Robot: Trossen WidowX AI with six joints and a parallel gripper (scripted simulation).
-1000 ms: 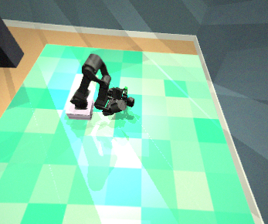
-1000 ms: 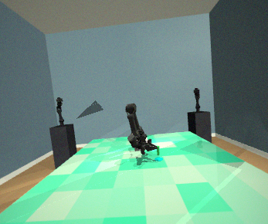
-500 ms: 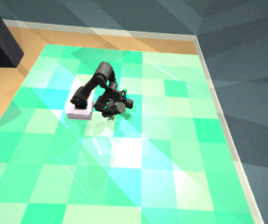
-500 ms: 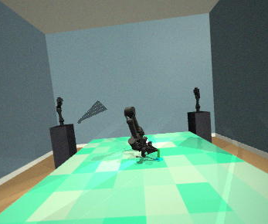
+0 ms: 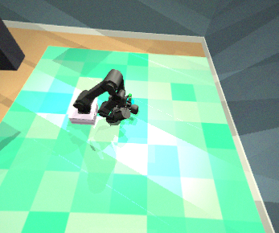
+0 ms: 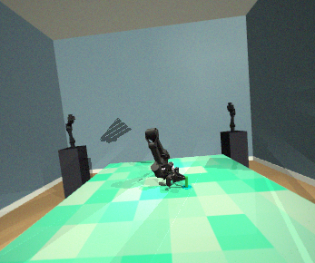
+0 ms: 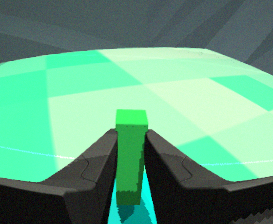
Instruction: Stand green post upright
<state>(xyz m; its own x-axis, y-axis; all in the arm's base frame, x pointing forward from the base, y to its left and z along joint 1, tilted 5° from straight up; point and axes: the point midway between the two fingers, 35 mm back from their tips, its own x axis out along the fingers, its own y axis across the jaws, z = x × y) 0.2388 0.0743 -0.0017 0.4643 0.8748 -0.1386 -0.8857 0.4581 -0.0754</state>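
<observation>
Right now my gripper tip is 20 mm above the green post. Round my gripper tip: cyan circle: 60 mm below.
</observation>
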